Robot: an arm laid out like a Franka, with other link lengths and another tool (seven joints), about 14 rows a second.
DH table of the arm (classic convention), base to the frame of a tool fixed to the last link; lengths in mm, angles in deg. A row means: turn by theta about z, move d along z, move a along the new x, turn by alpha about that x. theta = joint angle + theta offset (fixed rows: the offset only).
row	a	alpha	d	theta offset
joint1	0	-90	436.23	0
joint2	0	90	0	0
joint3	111.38	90	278.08	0
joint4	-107.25	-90	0	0
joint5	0	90	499.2	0
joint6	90.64	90	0	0
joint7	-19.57	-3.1	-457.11	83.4
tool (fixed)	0	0	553.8	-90
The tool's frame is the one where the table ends.
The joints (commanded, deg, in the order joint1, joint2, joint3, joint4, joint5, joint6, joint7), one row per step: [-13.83, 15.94, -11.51, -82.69, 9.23, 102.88, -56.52]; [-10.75, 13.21, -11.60, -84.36, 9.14, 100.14, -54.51]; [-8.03, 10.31, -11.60, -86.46, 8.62, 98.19, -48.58]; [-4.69, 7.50, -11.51, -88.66, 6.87, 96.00, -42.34]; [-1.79, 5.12, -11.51, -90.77, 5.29, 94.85, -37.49]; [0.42, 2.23, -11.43, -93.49, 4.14, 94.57, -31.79]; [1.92, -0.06, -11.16, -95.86, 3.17, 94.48, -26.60]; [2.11, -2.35, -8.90, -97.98, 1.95, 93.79, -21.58]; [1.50, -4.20, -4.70, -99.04, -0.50, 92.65, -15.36]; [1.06, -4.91, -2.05, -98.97, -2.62, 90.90, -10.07]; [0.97, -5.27, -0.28, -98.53, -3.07, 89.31, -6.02]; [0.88, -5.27, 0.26, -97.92, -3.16, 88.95, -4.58]
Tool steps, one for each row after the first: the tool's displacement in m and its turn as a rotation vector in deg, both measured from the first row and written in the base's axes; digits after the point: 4 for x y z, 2 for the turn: [0.0009, 0.0412, 0.0155, 1.33, 1.52, 1.22]; [-0.0024, 0.0798, 0.0294, 2.35, 3.09, -1.76]; [-0.0062, 0.1245, 0.0405, 2.08, 5.52, -4.24]; [-0.0107, 0.1606, 0.0476, 1.36, 7.03, -6.03]; [-0.0192, 0.1897, 0.0551, 0.99, 7.66, -9.36]; [-0.0267, 0.2120, 0.0585, 0.65, 8.21, -12.71]; [-0.0349, 0.2417, 0.0635, -0.15, 9.02, -15.18]; [-0.0417, 0.2834, 0.0732, -2.67, 9.36, -17.76]; [-0.0464, 0.3089, 0.0801, -5.05, 9.97, -20.90]; [-0.0500, 0.3298, 0.0867, -5.80, 10.52, -23.36]; [-0.0502, 0.3357, 0.0923, -5.87, 10.21, -24.39]
